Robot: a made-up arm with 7 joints. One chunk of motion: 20 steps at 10 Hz.
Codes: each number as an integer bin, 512 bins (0 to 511) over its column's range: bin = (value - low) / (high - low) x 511, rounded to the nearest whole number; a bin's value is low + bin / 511 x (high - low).
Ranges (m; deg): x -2.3..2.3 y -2.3..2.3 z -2.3..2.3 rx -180..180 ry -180..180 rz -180..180
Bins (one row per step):
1: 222 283 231 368 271 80
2: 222 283 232 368 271 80
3: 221 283 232 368 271 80
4: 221 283 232 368 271 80
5: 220 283 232 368 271 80
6: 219 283 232 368 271 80
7: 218 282 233 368 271 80
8: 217 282 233 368 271 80
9: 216 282 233 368 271 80
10: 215 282 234 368 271 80
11: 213 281 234 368 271 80
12: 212 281 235 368 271 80
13: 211 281 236 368 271 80
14: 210 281 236 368 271 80
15: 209 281 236 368 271 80
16: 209 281 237 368 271 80
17: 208 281 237 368 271 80
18: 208 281 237 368 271 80
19: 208 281 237 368 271 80
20: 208 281 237 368 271 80
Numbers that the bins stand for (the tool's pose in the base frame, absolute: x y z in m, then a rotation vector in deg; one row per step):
1: -0.3016 0.2476 -0.2205 79.26 10.92 -123.64
2: -0.3016 0.2476 -0.2115 79.26 10.92 -123.64
3: -0.3106 0.2476 -0.2115 79.26 10.92 -123.64
4: -0.3106 0.2476 -0.2115 79.26 10.92 -123.64
5: -0.3196 0.2476 -0.2115 79.26 10.92 -123.64
6: -0.3286 0.2476 -0.2115 79.26 10.92 -123.64
7: -0.3376 0.2386 -0.2025 79.26 10.92 -123.64
8: -0.3466 0.2386 -0.2025 79.26 10.92 -123.64
9: -0.3556 0.2386 -0.2025 79.26 10.92 -123.64
10: -0.3646 0.2386 -0.1935 79.26 10.92 -123.64
11: -0.3826 0.2295 -0.1935 79.26 10.92 -123.64
12: -0.3916 0.2295 -0.1845 79.26 10.92 -123.64
13: -0.4006 0.2295 -0.1755 79.26 10.92 -123.64
14: -0.4096 0.2295 -0.1755 79.26 10.92 -123.64
15: -0.4186 0.2295 -0.1755 79.26 10.92 -123.64
16: -0.4186 0.2295 -0.1665 79.26 10.92 -123.64
17: -0.4276 0.2295 -0.1665 79.26 10.92 -123.64
18: -0.4276 0.2295 -0.1665 79.26 10.92 -123.64
19: -0.4276 0.2295 -0.1665 79.26 10.92 -123.64
20: -0.4276 0.2295 -0.1665 79.26 10.92 -123.64

